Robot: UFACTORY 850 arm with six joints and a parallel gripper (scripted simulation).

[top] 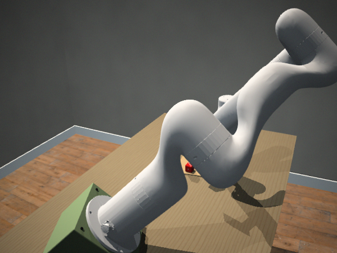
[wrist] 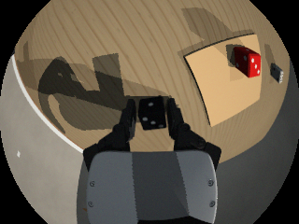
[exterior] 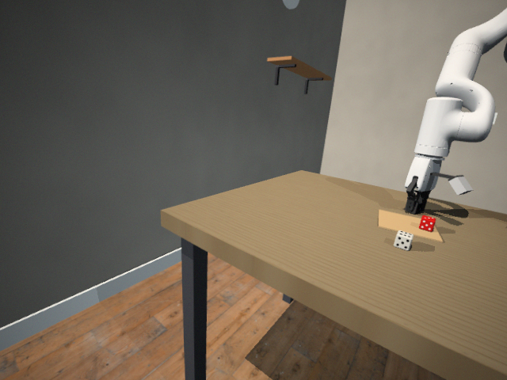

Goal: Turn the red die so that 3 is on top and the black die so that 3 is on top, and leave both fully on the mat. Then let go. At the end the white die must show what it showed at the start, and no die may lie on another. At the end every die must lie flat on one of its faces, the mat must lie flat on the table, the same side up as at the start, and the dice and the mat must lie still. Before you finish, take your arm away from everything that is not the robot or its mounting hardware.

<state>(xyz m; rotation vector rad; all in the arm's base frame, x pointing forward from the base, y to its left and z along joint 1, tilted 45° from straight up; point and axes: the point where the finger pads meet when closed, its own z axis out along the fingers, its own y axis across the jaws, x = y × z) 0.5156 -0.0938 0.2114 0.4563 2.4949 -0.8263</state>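
My hand is 10 mm above the black die. Round my hand: red die 20 mm behind, 140 mm to the left; tan mat 20 mm ahead, 140 mm to the left, 20 mm below; white die 30 mm ahead, 290 mm to the left, 10 mm below.
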